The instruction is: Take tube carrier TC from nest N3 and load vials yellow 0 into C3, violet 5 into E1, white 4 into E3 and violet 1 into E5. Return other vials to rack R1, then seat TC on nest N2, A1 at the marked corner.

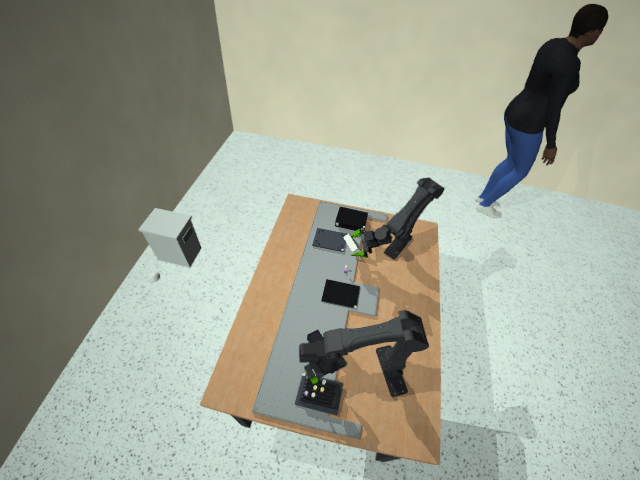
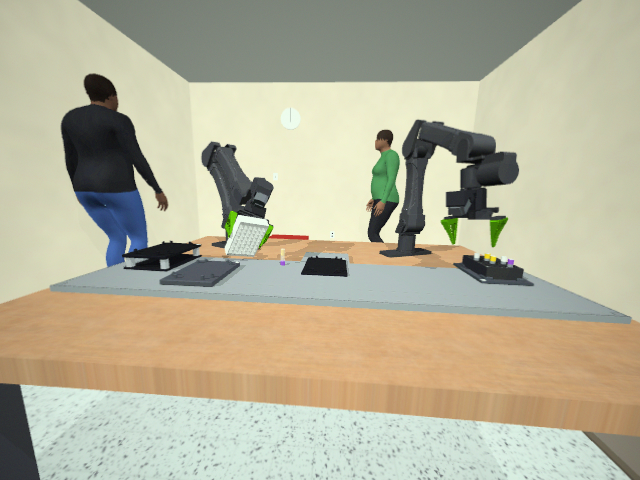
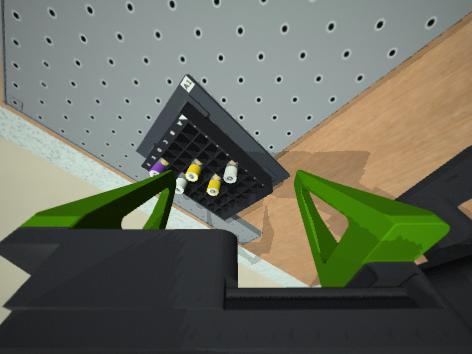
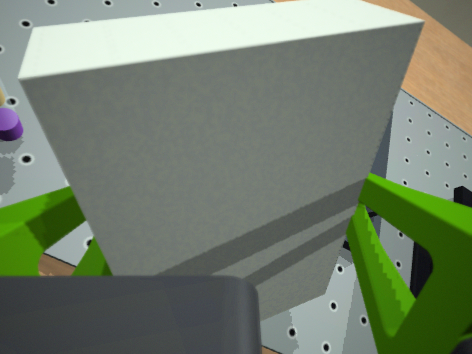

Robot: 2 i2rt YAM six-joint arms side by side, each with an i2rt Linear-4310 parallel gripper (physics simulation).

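Seen in the pictures: left gripper, fingertip midpoint: [image 1: 323, 374] [image 2: 472, 245] [image 3: 235, 176]; right gripper, fingertip midpoint: [image 2: 245, 242] [image 4: 235, 177]; left arm's base, link origin: [image 1: 390, 370] [image 2: 405, 253] [image 3: 414, 205]; right arm's base, link origin: [image 1: 398, 245].
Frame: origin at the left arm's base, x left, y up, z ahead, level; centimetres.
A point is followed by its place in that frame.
A black gridded carrier [image 1: 330, 403] @[x 7.2, y 3.7, z 27.6 cm] [image 2: 491, 268] @[x -3.2, y 4.8, z 34.8 cm] [image 3: 235, 150] @[x -1.3, y 3.4, z 28.6 cm] with lettered rows sits on a dark nest marked A1. It holds a violet-capped vial [image 3: 158, 168] @[x 1.6, y 6.5, z 35.5 cm], two yellow-capped vials [image 3: 194, 172] @[x 0.4, y 6.9, z 31.9 cm] [image 3: 213, 186] @[x 1.6, y 6.8, z 29.7 cm] and two white-capped vials [image 3: 230, 172] @[x -0.8, y 6.8, z 28.6 cm] [image 3: 181, 185] @[x 2.9, y 6.7, z 33.0 cm]. Their numbers are not readable. My left gripper [image 2: 473, 244] @[x -2.4, y 9.2, z 28.4 cm] [image 3: 235, 176] @[x -2.4, y 9.2, z 28.4 cm] is open above it. My right gripper [image 1: 353, 243] @[x -59.4, y 7.8, z 1.3 cm] [image 2: 248, 237] @[x -59.4, y 7.8, z 1.3 cm] is shut on a white gridded rack [image 4: 225, 125] @[x -56.8, y 13.3, z 0.3 cm], held tilted above the board. One vial [image 1: 345, 269] @[x -49.1, y 3.8, z 5.9 cm] [image 2: 282, 257] @[x -49.6, y 3.7, z 6.2 cm] stands on the board, violet end down.
A dark grey nest [image 1: 329, 239] @[x -69.7, y 2.5, z 8.5 cm] [image 2: 201, 272] @[x -70.6, y 2.5, z 10.3 cm] lies near the white rack. Behind it is a raised black platform [image 1: 351, 218] @[x -79.7, y 5.2, z -6.2 cm] [image 2: 162, 250] @[x -81.2, y 5.3, z -4.7 cm] on white posts. A black nest [image 1: 341, 292] @[x -38.4, y 1.8, z 10.6 cm] [image 2: 324, 266] @[x -38.9, y 1.8, z 12.1 cm] lies between the arms. The perforated grey board [image 1: 289, 330] @[x -25.1, y 1.3, z 37.2 cm] rests on the wooden table [image 1: 248, 310] @[x -38.5, y 0.0, z 53.5 cm].
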